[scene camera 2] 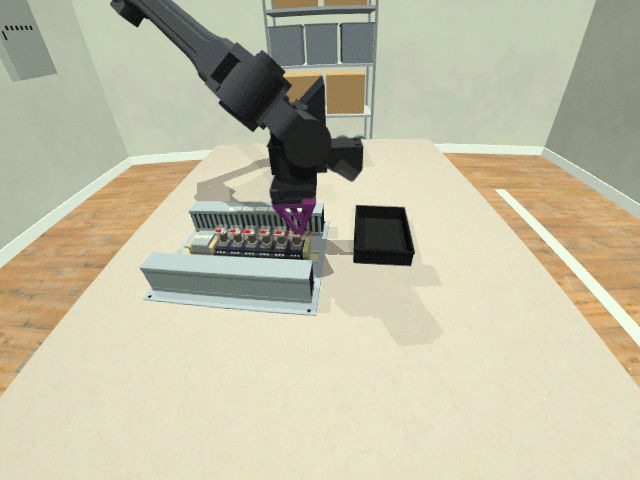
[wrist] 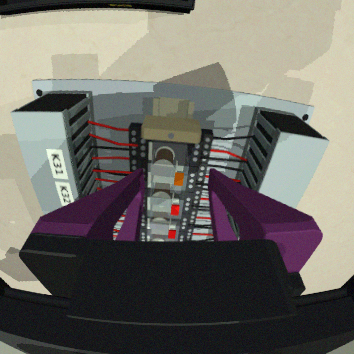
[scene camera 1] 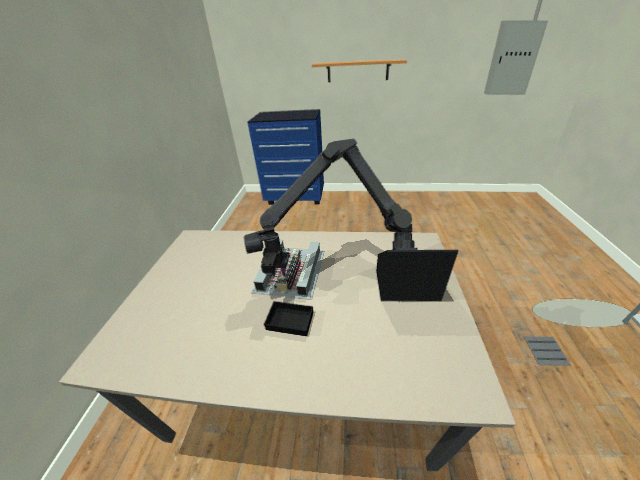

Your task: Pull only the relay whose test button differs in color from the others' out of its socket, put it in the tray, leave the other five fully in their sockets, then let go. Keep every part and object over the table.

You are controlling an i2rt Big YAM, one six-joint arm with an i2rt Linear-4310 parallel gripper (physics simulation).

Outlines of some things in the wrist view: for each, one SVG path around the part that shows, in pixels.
My gripper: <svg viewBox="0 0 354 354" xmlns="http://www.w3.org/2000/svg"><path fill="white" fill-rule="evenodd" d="M0 277L0 341L27 354L325 354L354 339L354 274L339 288L300 295L305 290L305 286L299 270L322 239L322 232L313 217L239 184L215 168L209 168L207 182L213 241L138 241L143 209L144 176L143 169L137 168L115 183L38 218L18 255L52 295L12 288ZM126 209L122 225L113 240L113 227ZM225 208L238 225L238 240L231 228Z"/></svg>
A relay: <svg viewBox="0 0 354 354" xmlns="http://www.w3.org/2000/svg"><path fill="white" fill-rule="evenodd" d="M148 188L147 216L181 218L183 190Z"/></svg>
A relay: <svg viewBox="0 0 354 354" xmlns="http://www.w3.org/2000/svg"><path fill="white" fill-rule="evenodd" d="M148 216L147 239L177 241L179 218Z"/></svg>
